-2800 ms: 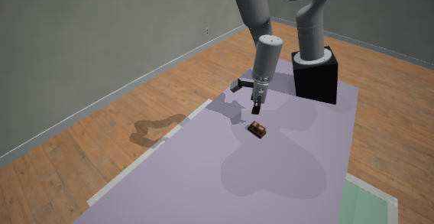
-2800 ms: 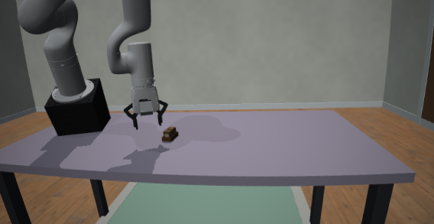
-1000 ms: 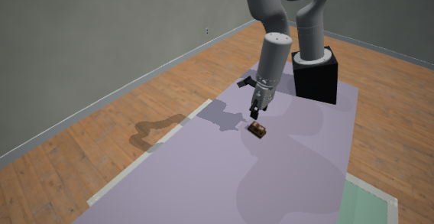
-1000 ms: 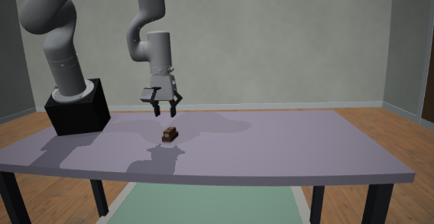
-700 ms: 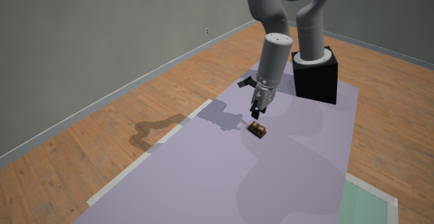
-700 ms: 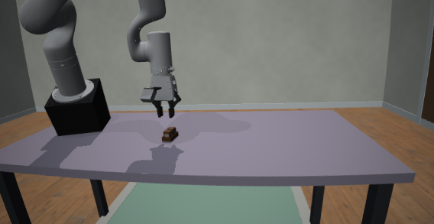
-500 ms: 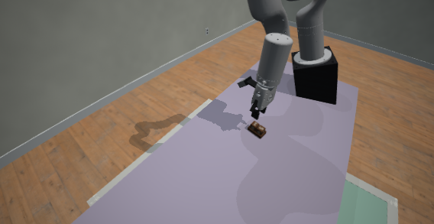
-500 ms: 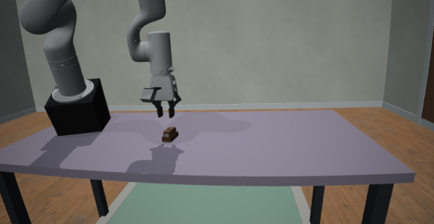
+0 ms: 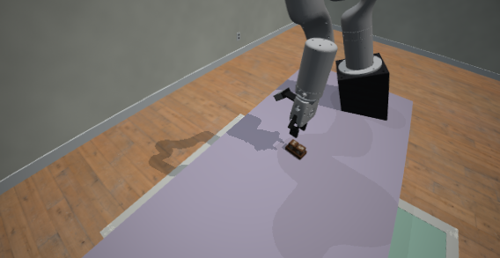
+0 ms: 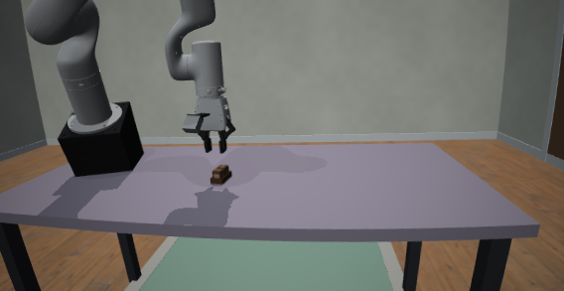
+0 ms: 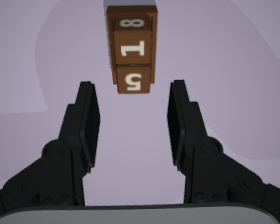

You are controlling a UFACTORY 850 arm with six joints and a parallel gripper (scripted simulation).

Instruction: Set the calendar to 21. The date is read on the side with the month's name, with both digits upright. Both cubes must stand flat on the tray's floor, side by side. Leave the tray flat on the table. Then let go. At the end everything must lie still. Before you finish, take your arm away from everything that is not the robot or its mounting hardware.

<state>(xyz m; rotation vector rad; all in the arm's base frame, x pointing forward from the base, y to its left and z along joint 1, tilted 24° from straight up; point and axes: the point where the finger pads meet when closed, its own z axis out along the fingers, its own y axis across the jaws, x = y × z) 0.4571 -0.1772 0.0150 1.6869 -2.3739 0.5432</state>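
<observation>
The brown cube lies 90 mm below my hand. From my hand the other things lie so: digit cube 10 mm ahead, 30 mm to the left, 90 mm below; brown tray 10 mm ahead, 20 mm to the left, 110 mm below.
</observation>
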